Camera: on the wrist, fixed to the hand. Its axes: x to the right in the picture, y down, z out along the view.
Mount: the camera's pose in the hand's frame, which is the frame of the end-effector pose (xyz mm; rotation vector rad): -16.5 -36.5 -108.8 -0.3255 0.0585 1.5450
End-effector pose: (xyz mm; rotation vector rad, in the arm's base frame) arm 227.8 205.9 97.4 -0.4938 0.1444 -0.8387
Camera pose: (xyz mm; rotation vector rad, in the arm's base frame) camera 158.0 158.2 18.0 -0.4970 0.6196 0.6975
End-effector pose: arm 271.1 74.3 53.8 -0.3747 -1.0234 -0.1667
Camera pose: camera 338.4 -1.4 -2.5 -1.3349 -0.4207 1.0490
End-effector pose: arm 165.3 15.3 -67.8 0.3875 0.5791 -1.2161
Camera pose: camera 104.2 78.6 -143.3 0.4347 0.3375 0.3683
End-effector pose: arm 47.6 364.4 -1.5 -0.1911 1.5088 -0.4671
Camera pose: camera -65.9 356.2 20.9 0.7237 1.3527 1.0062
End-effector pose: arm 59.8 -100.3 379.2 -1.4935 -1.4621 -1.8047
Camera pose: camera -16.0 -185.7 359.1 -1.7920 0.2447 -0.9865
